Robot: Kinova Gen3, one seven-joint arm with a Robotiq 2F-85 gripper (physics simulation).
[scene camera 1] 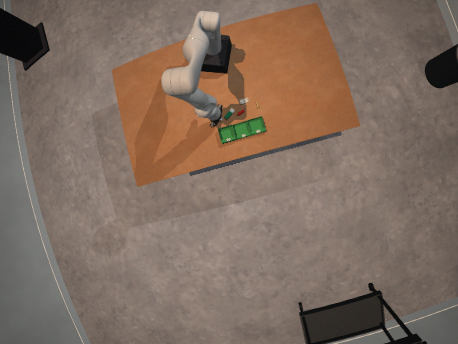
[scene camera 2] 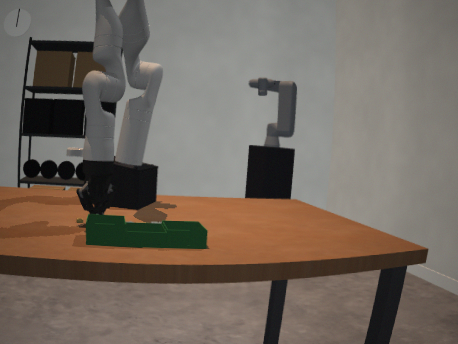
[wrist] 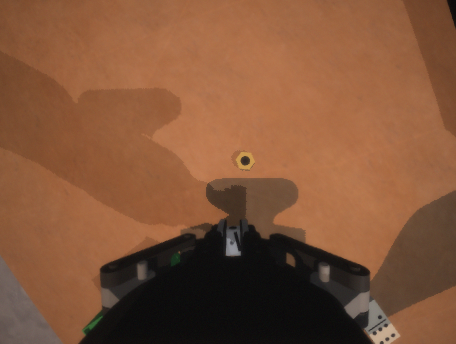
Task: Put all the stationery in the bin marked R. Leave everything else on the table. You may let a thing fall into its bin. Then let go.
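Where they show: gripper, fingertip midpoint: point(wrist: 233, 229); arm's base at its link origin: point(scene camera 1: 212, 47) point(scene camera 2: 128, 162).
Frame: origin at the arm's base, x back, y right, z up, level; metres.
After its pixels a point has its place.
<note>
My gripper point(scene camera 1: 216, 124) {x -0.352, y 0.145, z -0.130 m} point(scene camera 2: 95, 212) point(wrist: 233, 229) {x -0.352, y 0.145, z -0.130 m} is shut on a small silver pencil sharpener point(wrist: 232, 245) {x -0.361, y 0.138, z -0.119 m}, low over the table just left of the bins in scene camera 1. The three joined green bins point(scene camera 1: 235, 132) {x -0.465, y 0.095, z -0.123 m} point(scene camera 2: 145, 237) {x -0.511, y 0.064, z -0.109 m} have white marks too small to read, so I cannot tell which is R. A green and white piece point(scene camera 1: 229, 114) {x -0.359, y 0.082, z -0.117 m} lies right of the gripper, with a small red thing point(scene camera 1: 241, 112) {x -0.378, y 0.017, z -0.117 m} beyond it. A white tile with black dots point(wrist: 384, 325) {x -0.318, y -0.031, z -0.123 m} shows at the lower right in the wrist view. A yellow hex nut point(wrist: 245, 160) {x -0.293, y 0.184, z -0.121 m} lies ahead of the fingers.
In scene camera 1, a small white thing point(scene camera 1: 243, 101) {x -0.324, y -0.020, z -0.123 m} and a small yellow thing point(scene camera 1: 257, 105) {x -0.379, y -0.081, z -0.121 m} lie behind the red one. The arm's black base point(scene camera 1: 217, 62) {x -0.091, y 0.014, z -0.005 m} point(scene camera 2: 137, 187) {x -0.125, y -0.006, z -0.062 m} stands at the back of the table point(scene camera 1: 300, 65) {x -0.264, y -0.414, z -0.130 m} point(scene camera 2: 300, 230) {x -0.427, y -0.377, z -0.130 m}. A bin edge point(wrist: 92, 322) {x -0.479, y 0.184, z -0.084 m} shows at lower left in the wrist view.
</note>
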